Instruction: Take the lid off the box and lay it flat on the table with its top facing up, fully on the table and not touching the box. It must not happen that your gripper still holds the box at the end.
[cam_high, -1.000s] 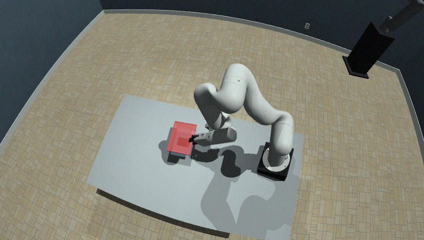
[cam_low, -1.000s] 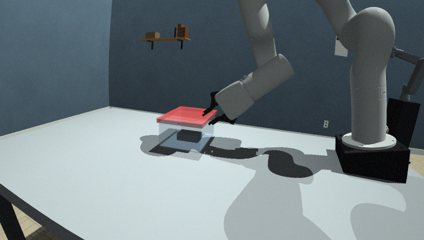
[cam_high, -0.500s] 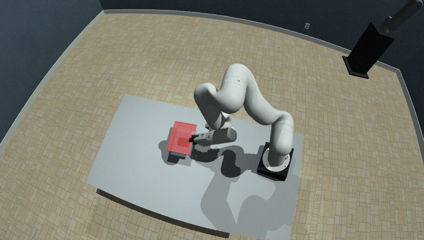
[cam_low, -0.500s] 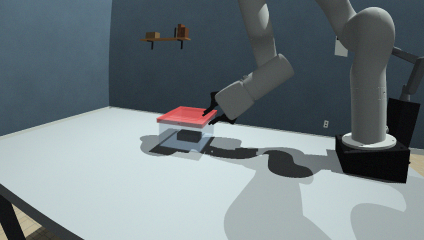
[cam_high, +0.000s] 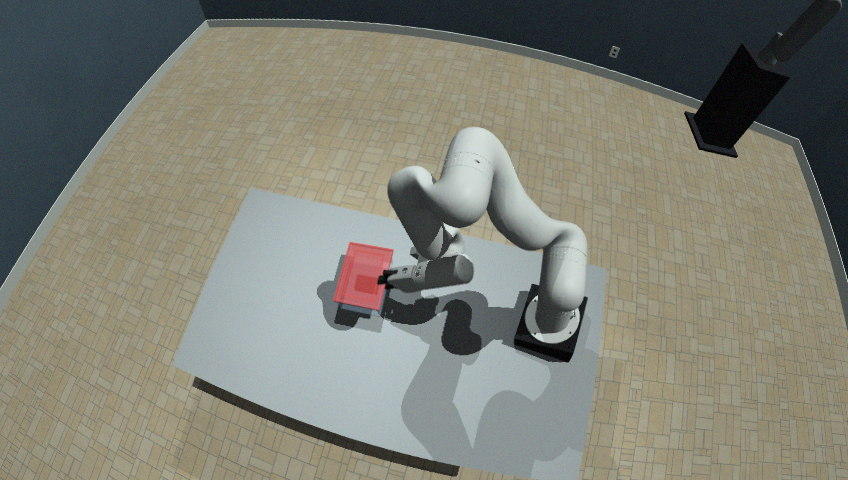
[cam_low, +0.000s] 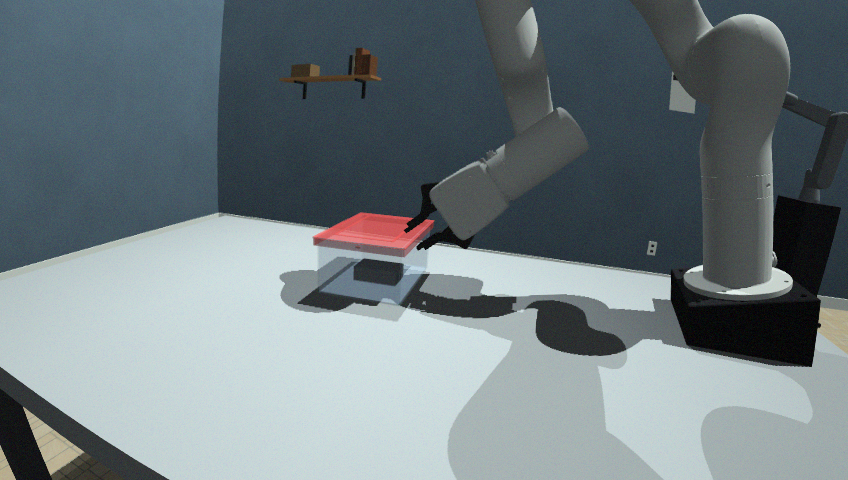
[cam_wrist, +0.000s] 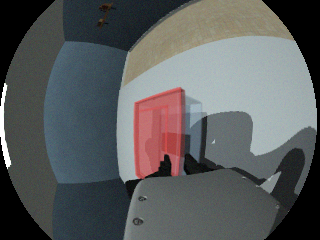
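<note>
The red lid lies 8 cm ahead of my hand, 2 cm to the right of it and 1 cm below it. Round my hand: box (8 cm ahead, 5 cm below, 2 cm to the right).
</note>
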